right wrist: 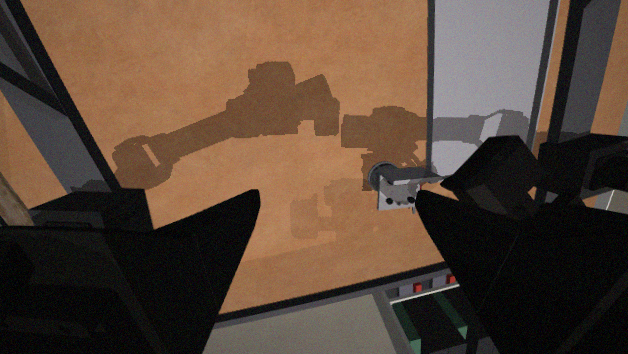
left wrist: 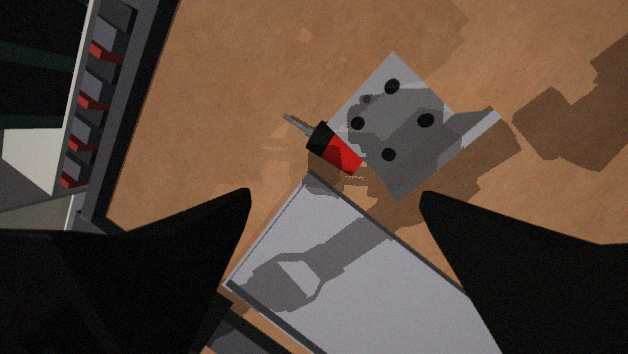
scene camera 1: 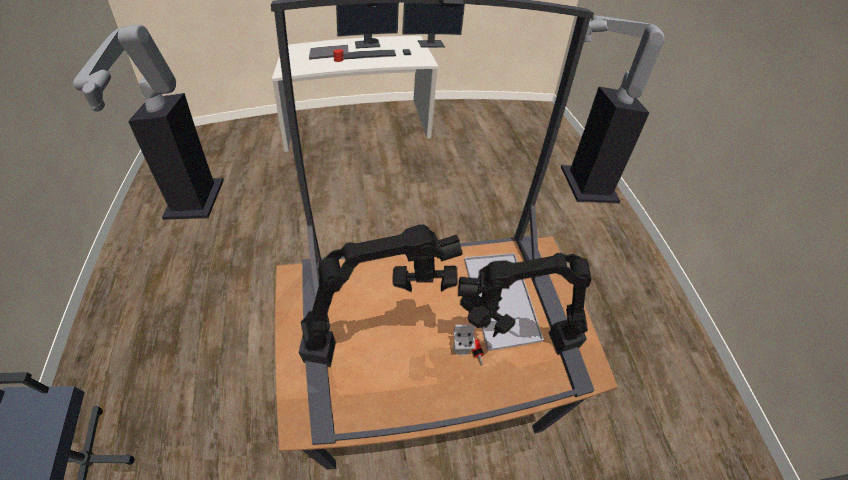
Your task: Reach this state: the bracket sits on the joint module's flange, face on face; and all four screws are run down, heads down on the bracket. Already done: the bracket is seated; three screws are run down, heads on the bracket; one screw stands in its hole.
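Frame: origin at the left arm's base, x ahead, y left, z up, level; centimetres.
Seen in the pictures: left gripper, fingertip midpoint: [left wrist: 335, 197] [scene camera 1: 483, 329]; right gripper, fingertip midpoint: [right wrist: 337, 197] [scene camera 1: 426, 290]; left arm's base, link origin: [right wrist: 607, 170] [scene camera 1: 571, 331]; right arm's base, link origin: [scene camera 1: 315, 341].
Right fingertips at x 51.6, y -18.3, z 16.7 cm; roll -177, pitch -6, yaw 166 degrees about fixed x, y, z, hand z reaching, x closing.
Observation:
Offsets run from my right fingertips to a thing's top centre. "*": to the spot under its first point. Level surfaces: height alone.
The grey bracket [scene camera 1: 464, 336] [left wrist: 406, 108] [right wrist: 397, 194] sits on the joint module @(* dx -9.4, dy +6.9, dz -17.7 cm) [right wrist: 381, 171], which stands on the table. Four black screw heads @(dx -10.0, dy +12.3, dz -17.3 cm) [left wrist: 392, 86] @(dx -13.5, dy +13.0, dz -16.7 cm) [left wrist: 357, 123] @(dx -10.7, dy +8.9, dz -17.3 cm) [left wrist: 425, 120] @(dx -14.2, dy +9.5, dz -17.3 cm) [left wrist: 388, 154] show on its plate; seen from above, their heights cannot be told apart. The red and black screwdriver @(dx -16.8, dy +15.2, dz -21.1 cm) [scene camera 1: 477, 347] [left wrist: 344, 156] lies beside the bracket, its grey shaft pointing away from it. My left gripper [scene camera 1: 487, 329] [left wrist: 335, 197] is open and empty, above and near the bracket, pointing down. My right gripper [scene camera 1: 424, 287] [right wrist: 337, 197] is open and empty, high above the table, left of the bracket in the scene view.
A light grey tray @(dx -33.4, dy -5.6, dz -22.9 cm) [scene camera 1: 518, 300] [left wrist: 425, 300] [right wrist: 480, 60] with a dark rim lies close beside the bracket and screwdriver, partly under my left arm. Dark frame rails [scene camera 1: 452, 415] edge the wooden table @(dz -24.5 cm) [scene camera 1: 380, 380]. Frame posts [scene camera 1: 297, 148] rise at the table's far corners.

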